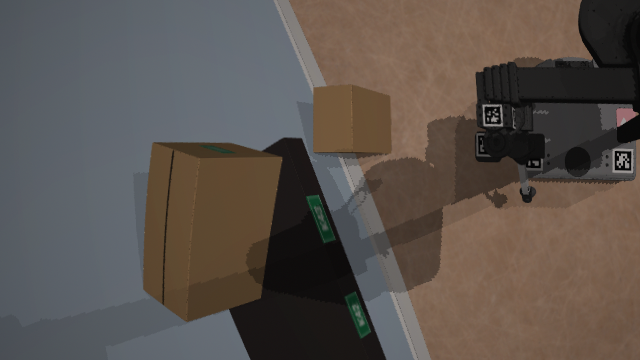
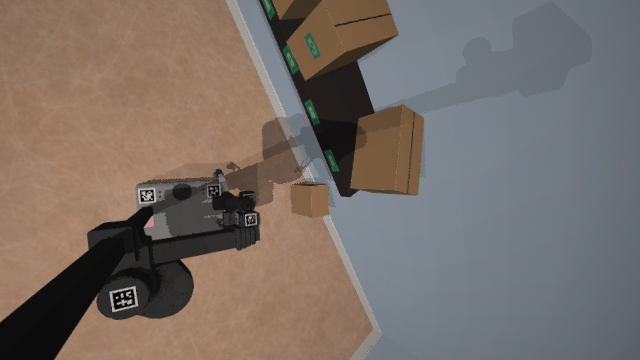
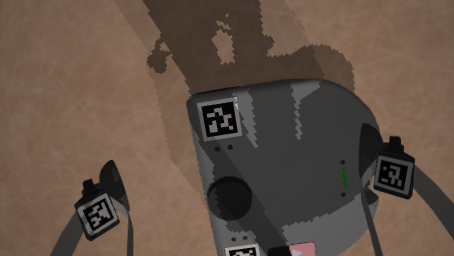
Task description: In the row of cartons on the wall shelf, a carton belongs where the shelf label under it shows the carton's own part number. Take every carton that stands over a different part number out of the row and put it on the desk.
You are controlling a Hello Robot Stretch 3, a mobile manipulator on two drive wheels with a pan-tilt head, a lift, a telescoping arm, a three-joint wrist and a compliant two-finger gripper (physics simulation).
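A large carton stands by the end of the dark wall shelf, turned so its green label faces the shelf's end; I cannot read it. The nearest shelf label seems to read K43. The neighbouring label reads K42, with bare board behind it. Another carton stands farther along, its number blurred; part of one more carton shows beyond. My gripper is open and empty, over the robot base, away from the shelf. The desk does not show.
A small plain carton is near the shelf's end, by the skirting board. The grey-blue wall is behind the shelf. My base is on the brown floor.
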